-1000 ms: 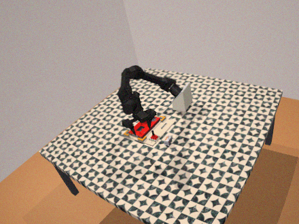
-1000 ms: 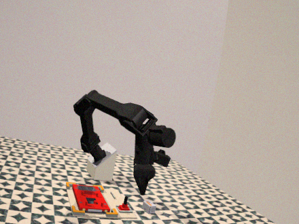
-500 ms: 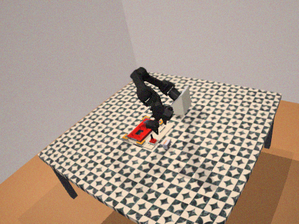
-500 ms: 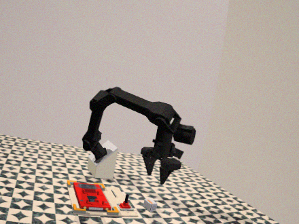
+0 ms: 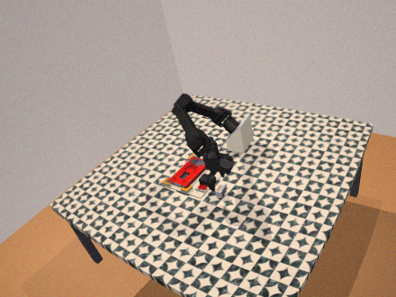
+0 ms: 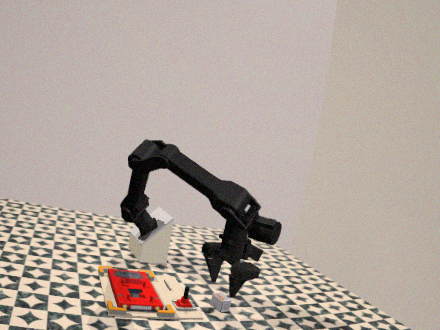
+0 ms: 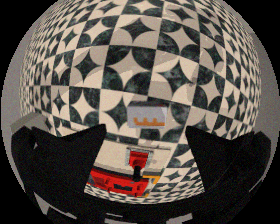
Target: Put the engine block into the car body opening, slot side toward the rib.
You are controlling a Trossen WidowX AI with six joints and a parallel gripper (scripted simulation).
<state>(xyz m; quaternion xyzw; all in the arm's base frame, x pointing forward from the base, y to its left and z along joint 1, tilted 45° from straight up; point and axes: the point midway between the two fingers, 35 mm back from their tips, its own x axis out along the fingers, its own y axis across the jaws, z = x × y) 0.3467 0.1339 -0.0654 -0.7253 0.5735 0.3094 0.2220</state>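
Now: gripper tip 40 mm above the grey engine block.
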